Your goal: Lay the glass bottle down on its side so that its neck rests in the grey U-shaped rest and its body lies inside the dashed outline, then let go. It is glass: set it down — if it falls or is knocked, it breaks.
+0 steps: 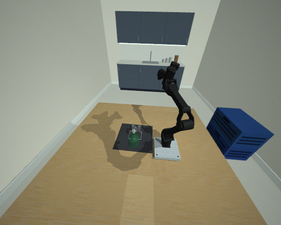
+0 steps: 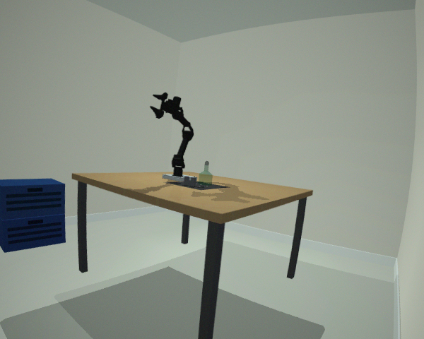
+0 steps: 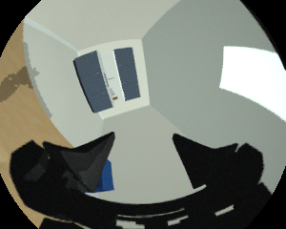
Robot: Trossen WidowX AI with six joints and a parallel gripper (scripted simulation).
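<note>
My gripper tip is 44 cm above the green glass bottle, 31 cm to the right of it and 27 cm short of it. From my gripper tip the other things lie so: dark mat: 54 cm below, 27 cm ahead, 23 cm to the left.
</note>
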